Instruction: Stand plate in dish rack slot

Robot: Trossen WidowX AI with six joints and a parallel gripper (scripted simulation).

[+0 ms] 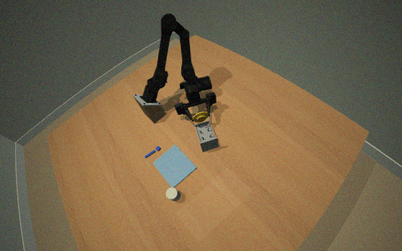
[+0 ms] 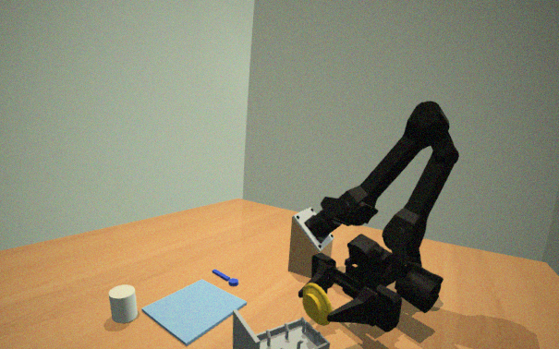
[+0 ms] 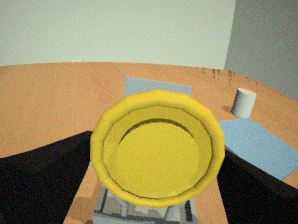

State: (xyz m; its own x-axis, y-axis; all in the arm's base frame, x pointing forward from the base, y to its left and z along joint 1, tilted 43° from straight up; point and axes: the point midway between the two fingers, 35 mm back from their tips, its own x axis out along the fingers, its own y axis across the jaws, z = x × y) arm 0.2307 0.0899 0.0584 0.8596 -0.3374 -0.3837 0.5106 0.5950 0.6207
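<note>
The grey dish rack is 4 cm ahead of my gripper tip, 3 cm to the right of it and 5 cm below it. The rest, counted from my gripper tip: small blue spoon (9 cm behind, 23 cm to the right, 7 cm below); then yellow plate (1 cm behind); then white cup (13 cm ahead, 30 cm to the right, 5 cm below).
</note>
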